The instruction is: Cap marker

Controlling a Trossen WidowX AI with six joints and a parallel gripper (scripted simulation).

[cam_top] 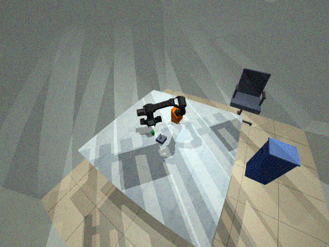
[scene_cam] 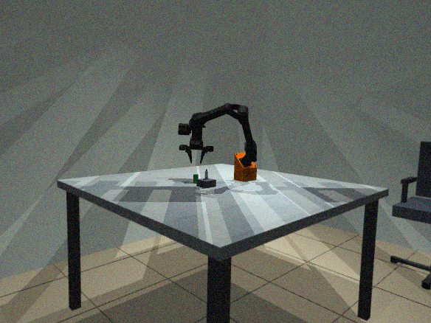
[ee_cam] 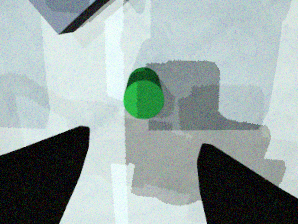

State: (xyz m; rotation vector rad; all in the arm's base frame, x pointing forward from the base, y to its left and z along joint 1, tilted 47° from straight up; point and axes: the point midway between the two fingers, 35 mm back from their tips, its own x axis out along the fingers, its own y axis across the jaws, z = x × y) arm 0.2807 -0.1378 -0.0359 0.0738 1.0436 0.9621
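Now: gripper tip 90 mm above the green cap. The rest, counted from my gripper tip: dark holder block (20 mm ahead, 110 mm to the left, 90 mm below).
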